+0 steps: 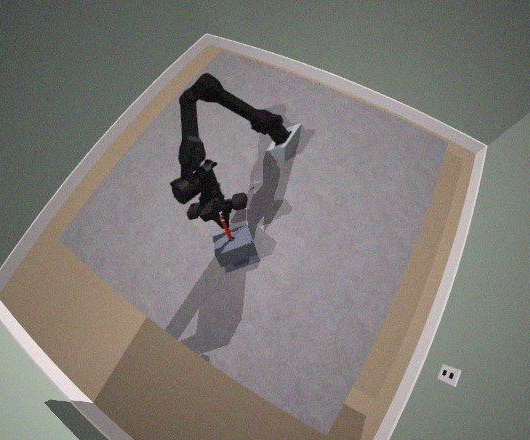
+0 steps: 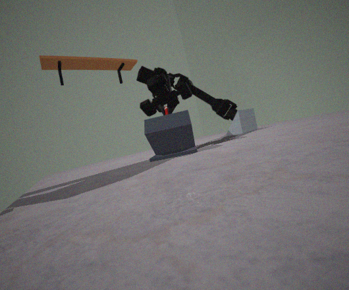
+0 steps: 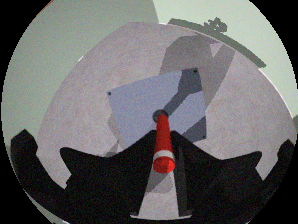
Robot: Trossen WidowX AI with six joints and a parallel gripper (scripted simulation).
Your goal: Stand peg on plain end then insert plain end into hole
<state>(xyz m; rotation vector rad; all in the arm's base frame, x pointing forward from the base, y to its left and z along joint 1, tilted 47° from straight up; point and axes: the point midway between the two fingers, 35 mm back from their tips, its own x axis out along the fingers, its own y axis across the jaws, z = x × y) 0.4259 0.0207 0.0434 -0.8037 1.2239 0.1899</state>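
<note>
Right now my gripper tip is 10 mm to the left of the red peg, 10 mm below it and 10 mm past it. Also, from my gripper tip: sloped panel: 60 mm below, 40 mm to the left, 30 mm ahead.
</note>
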